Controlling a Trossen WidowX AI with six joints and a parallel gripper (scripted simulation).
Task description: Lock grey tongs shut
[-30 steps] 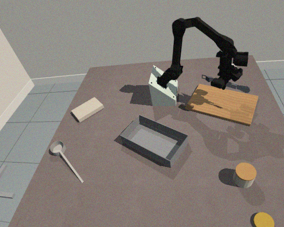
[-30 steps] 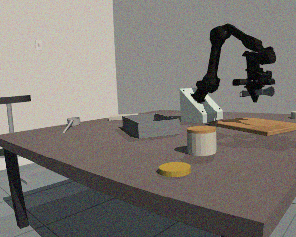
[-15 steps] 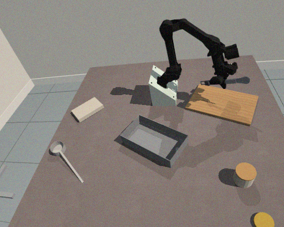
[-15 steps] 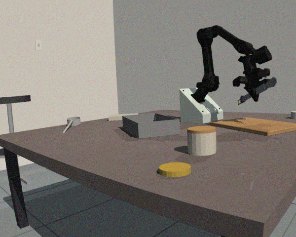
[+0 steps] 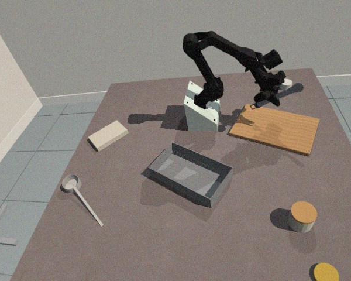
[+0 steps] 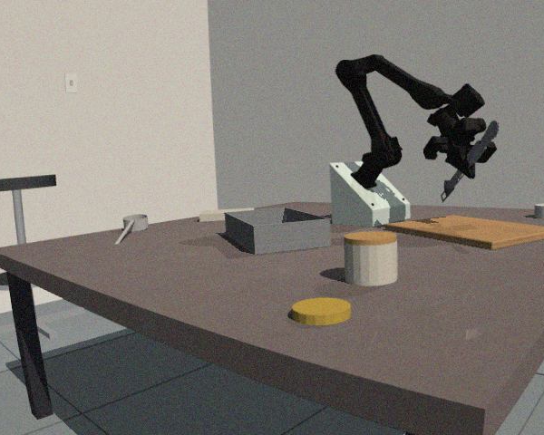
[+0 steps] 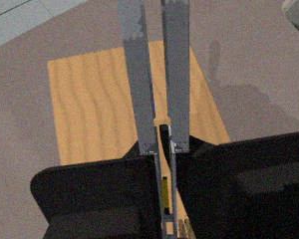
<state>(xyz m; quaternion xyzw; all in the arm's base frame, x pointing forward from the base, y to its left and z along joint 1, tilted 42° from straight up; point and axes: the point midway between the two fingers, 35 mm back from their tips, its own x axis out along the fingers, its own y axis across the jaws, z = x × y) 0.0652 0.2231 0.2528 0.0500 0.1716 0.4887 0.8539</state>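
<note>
My gripper tip is now 12 cm above the wooden board and 1 cm to the left of it. The rest, counted from my gripper tip: cork-lidded jar: 48 cm ahead, 10 cm below; then small white cylinder: 33 cm behind, 11 cm to the left, 11 cm below; then roasting tin: 39 cm to the right, 27 cm ahead, 10 cm below.
</note>
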